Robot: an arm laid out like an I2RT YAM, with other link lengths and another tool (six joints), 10 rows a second.
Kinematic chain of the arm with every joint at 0, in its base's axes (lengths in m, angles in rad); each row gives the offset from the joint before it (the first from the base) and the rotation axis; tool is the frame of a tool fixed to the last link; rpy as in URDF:
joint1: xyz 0 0 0.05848 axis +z
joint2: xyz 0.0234 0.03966 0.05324 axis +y
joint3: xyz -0.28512 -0.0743 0 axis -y
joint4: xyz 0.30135 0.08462 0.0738 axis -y
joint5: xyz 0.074 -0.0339 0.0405 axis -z
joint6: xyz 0.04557 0 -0.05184 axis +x
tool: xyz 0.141 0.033 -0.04 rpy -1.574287 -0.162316 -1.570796
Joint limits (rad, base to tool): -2.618..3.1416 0..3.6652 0..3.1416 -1.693..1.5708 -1.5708..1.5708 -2.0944..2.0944
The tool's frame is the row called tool.
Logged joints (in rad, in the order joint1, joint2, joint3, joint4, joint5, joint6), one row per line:
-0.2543 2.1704 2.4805 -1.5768 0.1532 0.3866
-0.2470 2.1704 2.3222 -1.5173 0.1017 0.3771
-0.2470 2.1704 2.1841 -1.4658 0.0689 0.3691
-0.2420 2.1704 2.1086 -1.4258 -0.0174 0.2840
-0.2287 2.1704 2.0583 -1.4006 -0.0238 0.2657
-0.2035 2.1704 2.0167 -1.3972 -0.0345 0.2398
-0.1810 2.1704 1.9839 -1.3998 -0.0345 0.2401
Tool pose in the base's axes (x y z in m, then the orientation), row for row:
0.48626 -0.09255 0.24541 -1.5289 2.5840 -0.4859
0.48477 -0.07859 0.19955 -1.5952 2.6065 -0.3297
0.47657 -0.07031 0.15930 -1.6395 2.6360 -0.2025
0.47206 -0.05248 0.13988 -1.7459 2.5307 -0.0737
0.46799 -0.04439 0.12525 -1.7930 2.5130 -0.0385
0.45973 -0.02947 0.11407 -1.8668 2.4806 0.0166
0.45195 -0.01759 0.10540 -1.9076 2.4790 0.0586
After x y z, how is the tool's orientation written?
As a rotation vector, in radians.
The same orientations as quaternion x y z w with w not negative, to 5 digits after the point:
-0.50205 0.84852 -0.15956 0.05003
-0.51870 0.84753 -0.10721 0.03397
-0.52696 0.84725 -0.06509 0.01536
-0.56739 0.82244 -0.02395 0.03309
-0.58055 0.81368 -0.01247 0.02714
-0.60120 0.79887 0.00535 0.01849
-0.60973 0.79236 0.01873 0.00652

